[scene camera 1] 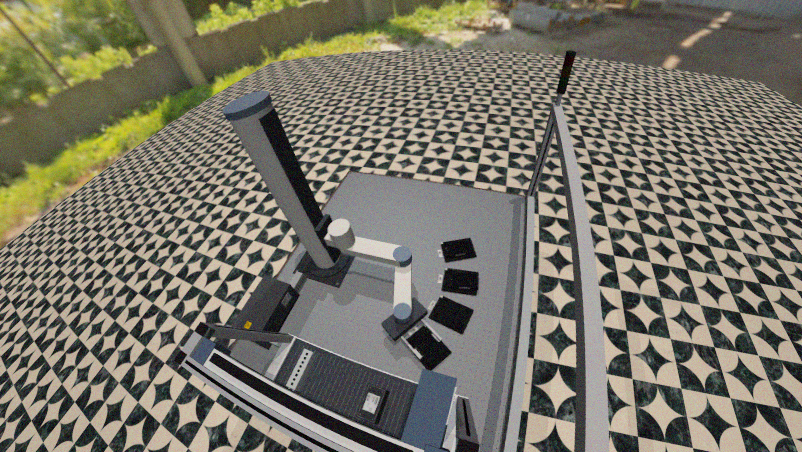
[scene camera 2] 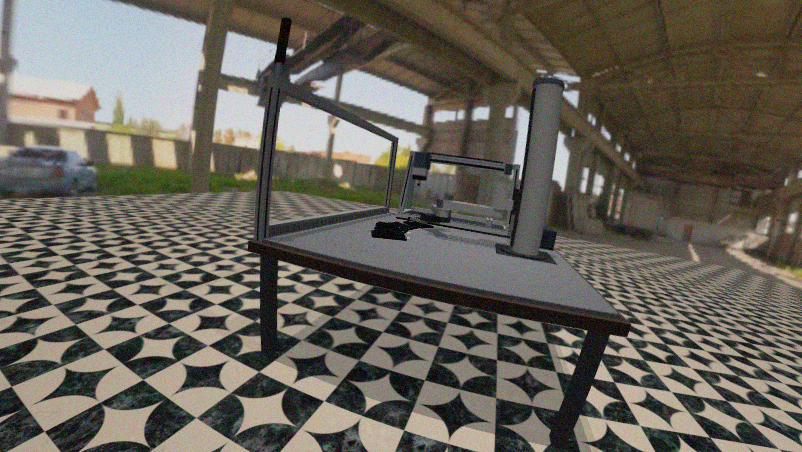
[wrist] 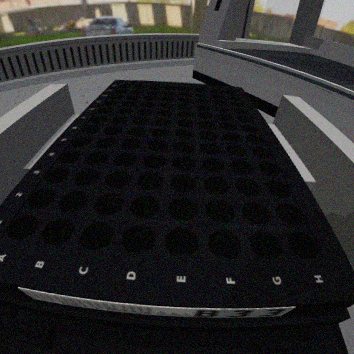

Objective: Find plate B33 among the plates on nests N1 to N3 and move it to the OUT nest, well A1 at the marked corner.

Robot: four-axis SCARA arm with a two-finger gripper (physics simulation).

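Places are measured from the arm's base along level axes (x left, y ahead, z down), in millimetres.
Pixels of known places: gripper, between the fingertips: (scene camera 1: 431, 349) (scene camera 2: 416, 218) (wrist: 174, 105); arm's base, origin of its link: (scene camera 1: 328, 258) (scene camera 2: 523, 255).
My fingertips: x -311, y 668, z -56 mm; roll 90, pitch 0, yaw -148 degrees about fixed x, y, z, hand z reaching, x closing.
Ahead of a thing's pixels: the offset from my fingertips to its top centre. "spot": to the spot under its first point. Level surfaces: height alone.
Plate B33 @(dz -1, dx +13, dy -20 mm) (scene camera 1: 427, 347) (wrist: 160, 200) is a black well plate with column letters A to H along its near edge; its label strip is dim and hard to read now. My gripper (scene camera 1: 431, 349) (wrist: 174, 105) is shut on this plate, with a pale finger along each side, and holds it raised above the table at the nest nearest the conveyor. Three more black plates or nests lie in an arc: one beside it @(dz +25, dx +184, dy +41 mm) (scene camera 1: 451, 314), one further along (scene camera 1: 460, 280) and one at the far end @(spot: dz +19, dx +525, dy +6 mm) (scene camera 1: 459, 249). Their labels and the marked corner cannot be made out.
The arm's column (scene camera 1: 280, 185) (scene camera 2: 543, 168) stands on the table. A ribbed conveyor @(dz -6 mm) (scene camera 1: 336, 381) with a small labelled item @(spot: dz -77, dx -262, dy -138 mm) (scene camera 1: 371, 402) and a blue box @(spot: dz -445, dx -229, dy +72 mm) (scene camera 1: 431, 407) lies near the held plate. A dark box @(spot: dz -72, dx -88, dy -778 mm) (scene camera 1: 261, 306) stands by the column. A frame (scene camera 1: 581, 252) borders one side.
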